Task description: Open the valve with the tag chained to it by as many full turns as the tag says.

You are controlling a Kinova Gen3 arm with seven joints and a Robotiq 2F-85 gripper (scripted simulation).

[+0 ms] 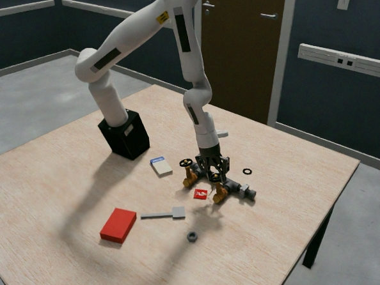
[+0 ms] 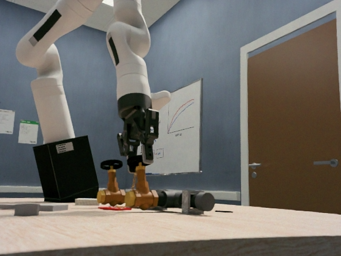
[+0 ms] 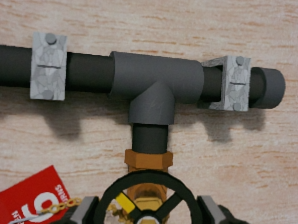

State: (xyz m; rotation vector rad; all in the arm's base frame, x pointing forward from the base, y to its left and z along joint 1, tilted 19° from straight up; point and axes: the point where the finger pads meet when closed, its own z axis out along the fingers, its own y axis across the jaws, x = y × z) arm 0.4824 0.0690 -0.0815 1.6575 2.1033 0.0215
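Right now my hand is 100 mm above the red tag, 60 mm past it and 30 mm to the left of it. Round my hand: red block (350 mm to the right, 130 mm behind, 80 mm below); white card box (290 mm behind, 90 mm below, 30 mm to the right); grey t-shaped tool (190 mm to the right, 90 mm below, 60 mm behind).
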